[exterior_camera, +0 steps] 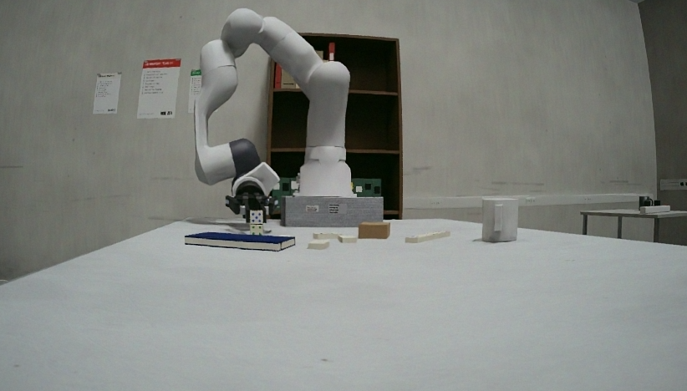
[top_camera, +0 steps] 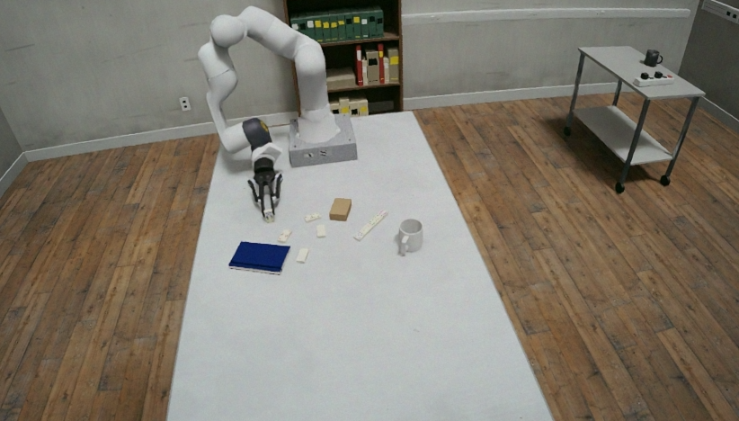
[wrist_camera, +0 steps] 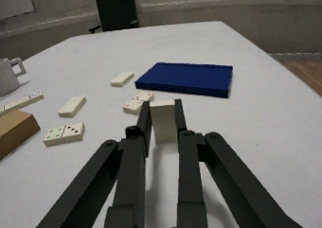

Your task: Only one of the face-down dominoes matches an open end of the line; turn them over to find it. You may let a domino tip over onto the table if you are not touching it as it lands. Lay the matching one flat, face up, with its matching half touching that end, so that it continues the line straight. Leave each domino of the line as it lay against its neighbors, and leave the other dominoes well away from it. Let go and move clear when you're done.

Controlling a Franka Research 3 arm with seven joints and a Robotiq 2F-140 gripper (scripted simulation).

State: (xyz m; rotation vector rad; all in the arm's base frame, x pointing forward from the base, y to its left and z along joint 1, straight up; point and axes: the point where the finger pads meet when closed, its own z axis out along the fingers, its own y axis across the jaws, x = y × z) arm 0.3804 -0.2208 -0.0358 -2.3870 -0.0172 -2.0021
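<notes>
My gripper is now 30 mm short of the domino and 20 mm above it. The rest, counted from my hand: blue book (200 mm ahead, 40 mm to the right, 40 mm below); then white mug (250 mm ahead, 440 mm to the left, 10 mm below); then brown block (40 mm ahead, 250 mm to the left, 30 mm below).
</notes>
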